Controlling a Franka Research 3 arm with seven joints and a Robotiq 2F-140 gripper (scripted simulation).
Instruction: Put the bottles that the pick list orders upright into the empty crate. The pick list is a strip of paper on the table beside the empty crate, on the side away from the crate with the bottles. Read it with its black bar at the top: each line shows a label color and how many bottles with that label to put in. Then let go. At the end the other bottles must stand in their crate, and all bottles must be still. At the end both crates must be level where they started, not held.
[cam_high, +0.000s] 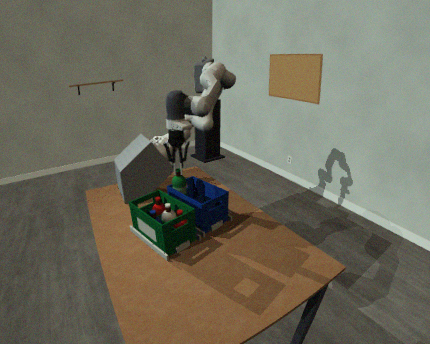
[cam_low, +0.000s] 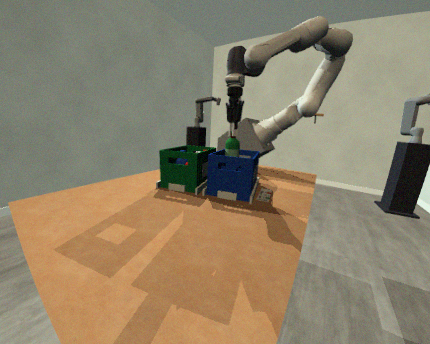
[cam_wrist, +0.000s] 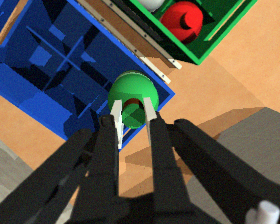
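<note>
My gripper is now 8 cm above the green bottle. From my hand the other things lie so: white bottle: 11 cm ahead, 13 cm to the right, 19 cm below; green crate: 12 cm ahead, 17 cm to the right, 20 cm below; blue crate: 8 cm ahead, 6 cm to the left, 20 cm below.
</note>
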